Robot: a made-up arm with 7 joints. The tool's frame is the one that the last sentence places.
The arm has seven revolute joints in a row. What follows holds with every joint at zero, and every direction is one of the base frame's.
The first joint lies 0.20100 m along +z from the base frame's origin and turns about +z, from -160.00 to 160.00 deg.
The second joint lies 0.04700 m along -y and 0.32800 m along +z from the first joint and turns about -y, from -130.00 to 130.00 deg.
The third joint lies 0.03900 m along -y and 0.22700 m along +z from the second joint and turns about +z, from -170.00 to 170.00 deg.
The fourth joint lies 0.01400 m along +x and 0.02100 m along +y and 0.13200 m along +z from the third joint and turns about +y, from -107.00 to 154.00 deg.
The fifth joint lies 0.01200 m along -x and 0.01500 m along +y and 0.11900 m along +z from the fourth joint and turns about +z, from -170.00 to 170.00 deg.
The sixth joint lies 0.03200 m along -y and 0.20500 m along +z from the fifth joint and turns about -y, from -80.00 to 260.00 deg.
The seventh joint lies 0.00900 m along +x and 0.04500 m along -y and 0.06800 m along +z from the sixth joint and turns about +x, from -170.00 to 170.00 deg.
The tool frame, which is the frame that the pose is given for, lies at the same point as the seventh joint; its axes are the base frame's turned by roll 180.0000, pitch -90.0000 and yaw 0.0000 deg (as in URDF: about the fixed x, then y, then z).
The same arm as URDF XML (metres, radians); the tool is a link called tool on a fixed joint. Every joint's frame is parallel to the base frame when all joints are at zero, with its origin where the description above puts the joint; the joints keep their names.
<robot name="arm">
<joint name="joint 1" type="revolute"><parent link="base_link"/><child link="link1"/><origin xyz="0 0 0.201"/><axis xyz="0 0 1"/><limit lower="-2.7925" upper="2.7925"/></joint>
<joint name="joint 2" type="revolute"><parent link="link1"/><child link="link2"/><origin xyz="0 -0.047 0.328"/><axis xyz="0 -1 0"/><limit lower="-2.2689" upper="2.2689"/></joint>
<joint name="joint 3" type="revolute"><parent link="link2"/><child link="link3"/><origin xyz="0 -0.039 0.227"/><axis xyz="0 0 1"/><limit lower="-2.9671" upper="2.9671"/></joint>
<joint name="joint 4" type="revolute"><parent link="link3"/><child link="link4"/><origin xyz="0.014 0.021 0.132"/><axis xyz="0 1 0"/><limit lower="-1.8675" upper="2.6878"/></joint>
<joint name="joint 5" type="revolute"><parent link="link4"/><child link="link5"/><origin xyz="-0.012 0.015 0.119"/><axis xyz="0 0 1"/><limit lower="-2.9671" upper="2.9671"/></joint>
<joint name="joint 6" type="revolute"><parent link="link5"/><child link="link6"/><origin xyz="0 -0.032 0.205"/><axis xyz="0 -1 0"/><limit lower="-1.3963" upper="4.5379"/></joint>
<joint name="joint 7" type="revolute"><parent link="link6"/><child link="link7"/><origin xyz="0.009 -0.045 0.068"/><axis xyz="1 0 0"/><limit lower="-2.9671" upper="2.9671"/></joint>
<joint name="tool_fixed" type="fixed"><parent link="link7"/><child link="tool"/><origin xyz="0 0 0" rpy="3.1416 -1.5708 0"/></joint>
<link name="base_link"/>
<link name="link1"/>
<link name="link2"/>
<link name="link3"/>
<link name="link4"/>
<link name="link5"/>
<link name="link6"/>
<link name="link7"/>
<link name="tool"/>
</robot>

